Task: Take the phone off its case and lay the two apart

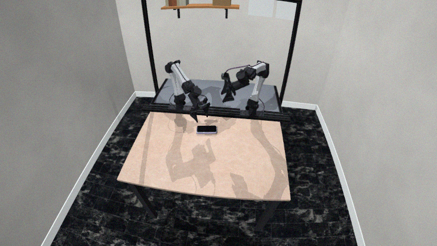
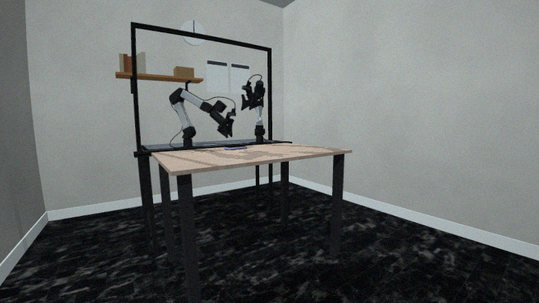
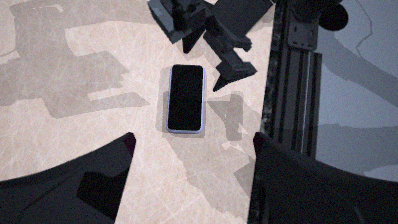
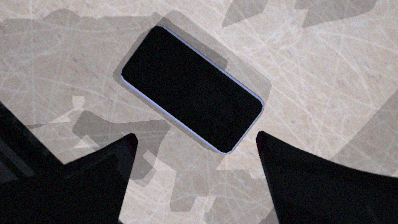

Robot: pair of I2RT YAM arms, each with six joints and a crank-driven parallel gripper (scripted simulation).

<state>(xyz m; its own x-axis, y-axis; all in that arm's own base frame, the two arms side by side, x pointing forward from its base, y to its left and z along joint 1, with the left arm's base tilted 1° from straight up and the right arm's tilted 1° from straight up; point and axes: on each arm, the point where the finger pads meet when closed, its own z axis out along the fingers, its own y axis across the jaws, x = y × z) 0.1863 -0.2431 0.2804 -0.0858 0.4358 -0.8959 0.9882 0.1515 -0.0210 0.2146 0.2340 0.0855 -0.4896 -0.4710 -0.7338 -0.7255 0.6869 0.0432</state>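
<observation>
Now: right hand 2 cm short of the phone, 3 cm to the right of it and 8 cm above it.
</observation>
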